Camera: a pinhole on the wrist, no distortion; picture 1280 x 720 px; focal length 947.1 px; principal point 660.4 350.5 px. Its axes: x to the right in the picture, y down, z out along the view. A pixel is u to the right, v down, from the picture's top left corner.
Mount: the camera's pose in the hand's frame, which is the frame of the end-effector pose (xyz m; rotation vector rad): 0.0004 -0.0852 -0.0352 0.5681 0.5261 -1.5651
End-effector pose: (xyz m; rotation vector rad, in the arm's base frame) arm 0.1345 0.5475 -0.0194 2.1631 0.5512 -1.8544
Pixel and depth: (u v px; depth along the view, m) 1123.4 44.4 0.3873
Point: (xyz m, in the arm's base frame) -0.2125 0.8916 0.1357
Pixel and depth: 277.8 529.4 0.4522
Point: -0.3433 0.5934 -0.1489
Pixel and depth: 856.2 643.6 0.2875
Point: -0.1268 0.7834 -0.0959
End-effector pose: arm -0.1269 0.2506 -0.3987 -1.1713 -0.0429 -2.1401
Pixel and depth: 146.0 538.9 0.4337
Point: 0.0650 0.5013 -0.0204
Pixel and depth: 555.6 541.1 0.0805
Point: -0.1839 0.3540 -0.3324
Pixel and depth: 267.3 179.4 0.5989
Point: 0.1877 0.7202 -0.0688
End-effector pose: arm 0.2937 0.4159 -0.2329 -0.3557 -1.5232 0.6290
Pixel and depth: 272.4 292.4 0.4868
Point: -0.1252 0.1228 -0.1071
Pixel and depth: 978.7 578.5 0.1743
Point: 0.2696 0.2298 -0.0621
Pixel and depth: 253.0 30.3 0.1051
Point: 0.2410 0.2901 -0.1930
